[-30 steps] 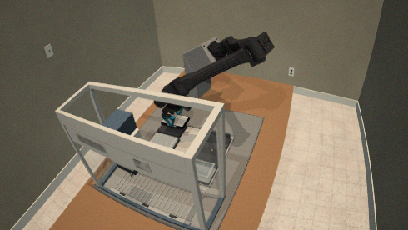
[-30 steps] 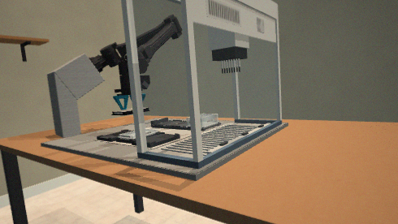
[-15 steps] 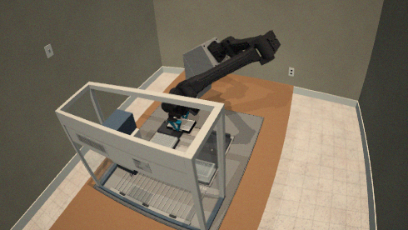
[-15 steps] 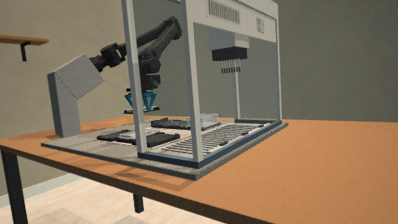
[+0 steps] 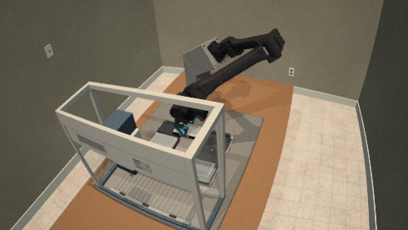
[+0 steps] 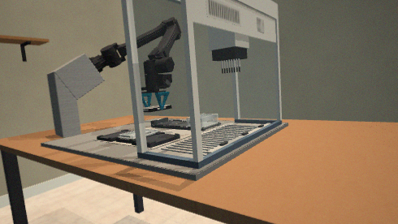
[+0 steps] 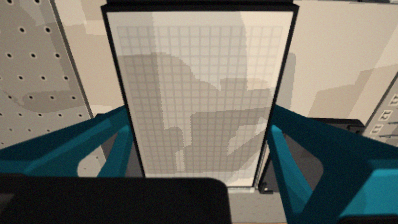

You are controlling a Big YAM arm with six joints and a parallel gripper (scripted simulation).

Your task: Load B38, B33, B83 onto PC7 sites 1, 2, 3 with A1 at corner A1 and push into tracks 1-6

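My gripper is now 4 cm short of the carrier PC7, 13 cm to the right of it and 9 cm above it. The rest, counted from my hand: plate nest S3: 16 cm ahead, 13 cm to the right, 10 cm below; deep-well block B83: 15 cm ahead, 14 cm to the left, 8 cm below; white 96-well plate: 5 cm ahead, 13 cm to the right, 9 cm below.
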